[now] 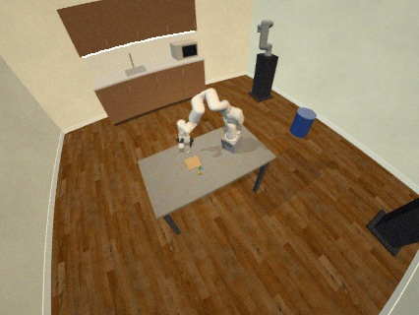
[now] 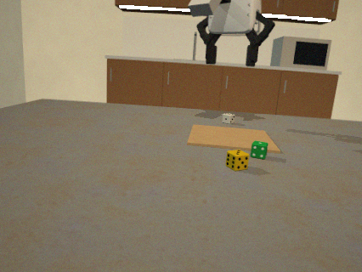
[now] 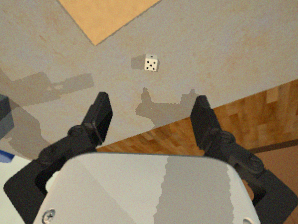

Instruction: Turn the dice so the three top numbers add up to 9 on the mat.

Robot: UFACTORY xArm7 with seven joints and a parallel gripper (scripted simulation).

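My gripper is now 12 cm above the white die, 1 cm to the left of it and 1 cm past it. From my hand the other things lie so: tan mat: 13 cm to the left, 13 cm below; green die: 23 cm to the left, 12 cm below, 4 cm behind; yellow die: 28 cm to the left, 12 cm below.
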